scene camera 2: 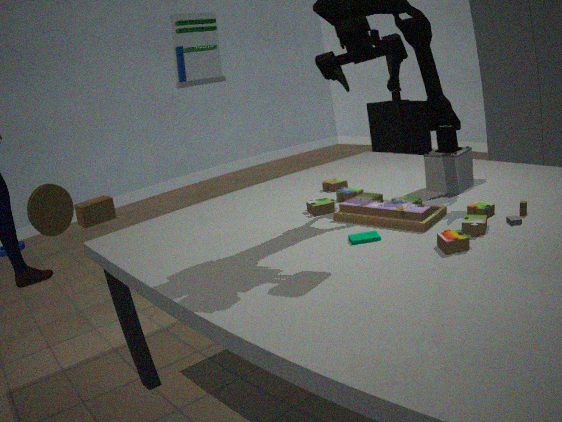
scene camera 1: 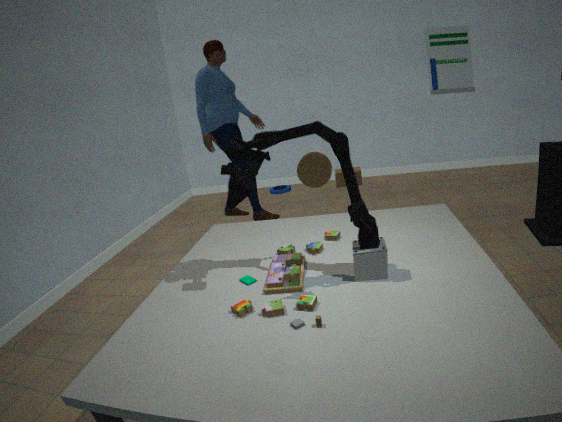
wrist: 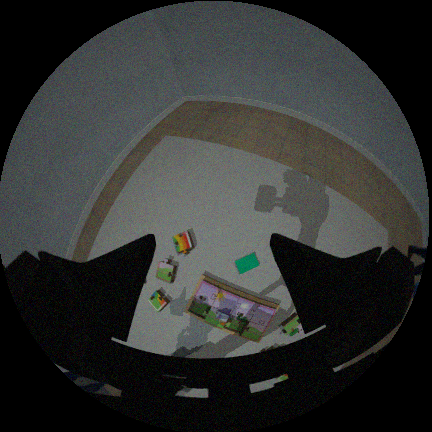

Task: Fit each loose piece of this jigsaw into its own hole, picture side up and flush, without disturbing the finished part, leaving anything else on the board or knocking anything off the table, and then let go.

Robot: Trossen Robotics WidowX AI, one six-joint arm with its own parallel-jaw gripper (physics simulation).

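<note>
The wooden jigsaw board (scene camera 1: 283, 289) (scene camera 2: 385, 222) (wrist: 239, 291) holds purple and green picture pieces; its holes are too small to make out. Near it lie a rainbow piece (scene camera 1: 242, 307) (scene camera 2: 453, 241) (wrist: 182, 242), a pink-green piece (scene camera 1: 273, 308) (scene camera 2: 474, 226) (wrist: 166, 271) and a green-orange piece (scene camera 1: 306, 302) (scene camera 2: 481, 209) (wrist: 158, 300). On the other side lie a green piece (scene camera 1: 286, 249) (scene camera 2: 320, 206) (wrist: 291, 325), a blue-green piece (scene camera 1: 314, 247) (scene camera 2: 349, 193) and a red-green piece (scene camera 1: 332, 234) (scene camera 2: 334, 185). My gripper (scene camera 1: 231, 201) (scene camera 2: 371, 90) (wrist: 213, 239) is open, empty and high above the table.
A flat green block (scene camera 1: 248, 280) (scene camera 2: 364, 237) (wrist: 247, 263) lies beside the board's purple side. A small grey block (scene camera 1: 297, 324) (scene camera 2: 514, 220) and a small upright brown block (scene camera 1: 318, 321) (scene camera 2: 523, 208) are beyond the three pieces. A person (scene camera 1: 216, 100) stands behind the table.
</note>
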